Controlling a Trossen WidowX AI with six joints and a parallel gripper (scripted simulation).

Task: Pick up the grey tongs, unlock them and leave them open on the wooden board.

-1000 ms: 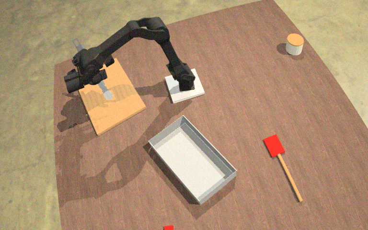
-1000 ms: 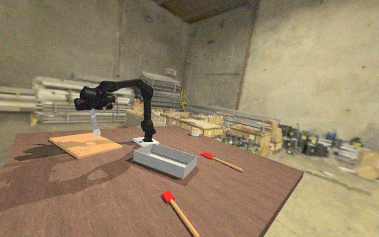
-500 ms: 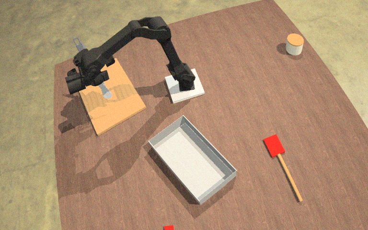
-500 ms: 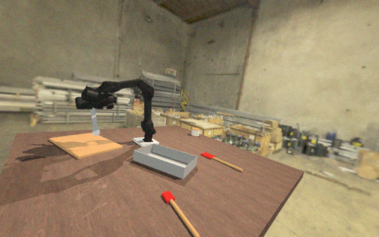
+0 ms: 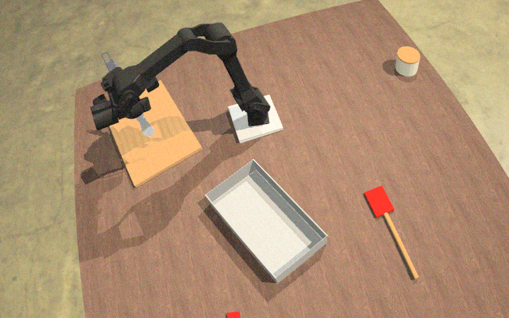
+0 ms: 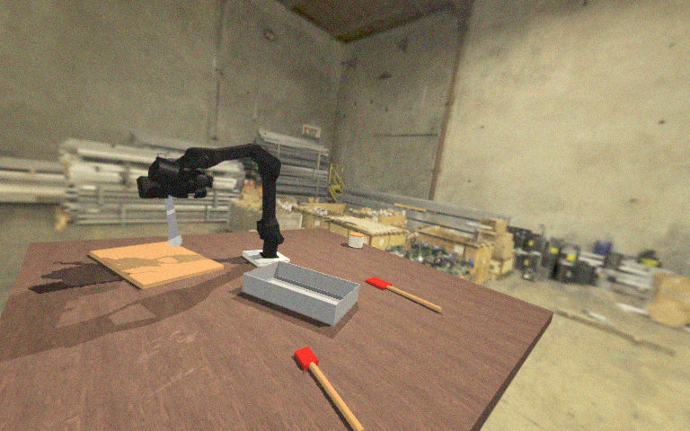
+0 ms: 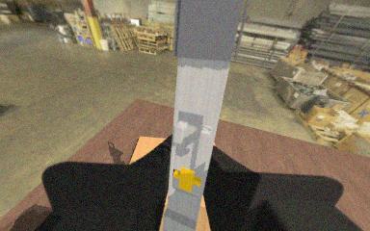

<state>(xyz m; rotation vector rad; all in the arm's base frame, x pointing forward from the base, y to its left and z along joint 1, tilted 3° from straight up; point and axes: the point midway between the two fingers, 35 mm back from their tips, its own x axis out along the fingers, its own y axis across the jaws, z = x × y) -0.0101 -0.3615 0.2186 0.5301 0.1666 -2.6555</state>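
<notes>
The yellow lock tab is 3 cm ahead of my gripper tip, 2 cm to the left of it and 1 cm above it. From my gripper tip the other things lie so: red spatula (44 cm ahead, 68 cm to the left, 23 cm below); wooden board (23 cm below); grey roasting tin (38 cm ahead, 35 cm to the left, 21 cm below).
</notes>
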